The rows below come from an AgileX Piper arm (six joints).
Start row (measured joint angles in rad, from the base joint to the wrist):
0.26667 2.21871 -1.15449 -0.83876 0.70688 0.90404
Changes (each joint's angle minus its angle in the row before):
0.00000 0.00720 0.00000 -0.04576 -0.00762 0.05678
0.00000 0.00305 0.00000 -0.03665 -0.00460 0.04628
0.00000 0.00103 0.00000 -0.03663 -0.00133 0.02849
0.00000 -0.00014 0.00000 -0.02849 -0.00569 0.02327
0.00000 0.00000 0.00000 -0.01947 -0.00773 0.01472
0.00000 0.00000 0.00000 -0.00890 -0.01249 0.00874
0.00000 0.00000 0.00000 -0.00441 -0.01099 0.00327
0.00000 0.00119 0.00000 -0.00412 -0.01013 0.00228
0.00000 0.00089 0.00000 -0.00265 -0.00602 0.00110
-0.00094 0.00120 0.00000 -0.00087 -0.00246 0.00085
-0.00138 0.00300 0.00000 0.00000 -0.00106 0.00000
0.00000 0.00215 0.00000 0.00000 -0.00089 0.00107
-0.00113 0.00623 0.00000 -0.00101 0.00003 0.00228
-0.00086 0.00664 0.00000 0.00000 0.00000 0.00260
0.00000 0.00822 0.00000 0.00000 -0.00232 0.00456
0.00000 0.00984 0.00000 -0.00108 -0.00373 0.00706
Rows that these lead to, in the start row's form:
0.26667 2.22591 -1.15449 -0.88452 0.69926 0.96082
0.26667 2.22896 -1.15449 -0.92117 0.69466 1.00710
0.26667 2.22999 -1.15449 -0.95780 0.69333 1.03559
0.26667 2.22985 -1.15449 -0.98629 0.68764 1.05886
0.26667 2.22985 -1.15449 -1.00576 0.67991 1.07358
0.26667 2.22985 -1.15449 -1.01466 0.66742 1.08232
0.26667 2.22985 -1.15449 -1.01907 0.65643 1.08559
0.26667 2.23104 -1.15449 -1.02319 0.64630 1.08787
0.26667 2.23193 -1.15449 -1.02584 0.64028 1.08897
0.26573 2.23313 -1.15449 -1.02671 0.63782 1.08982
0.26435 2.23613 -1.15449 -1.02671 0.63676 1.08982
0.26435 2.23828 -1.15449 -1.02671 0.63587 1.09089
0.26322 2.24451 -1.15449 -1.02772 0.63590 1.09317
0.26236 2.25115 -1.15449 -1.02772 0.63590 1.09577
0.26236 2.25937 -1.15449 -1.02772 0.63358 1.10033
0.26236 2.26921 -1.15449 -1.02880 0.62985 1.10739

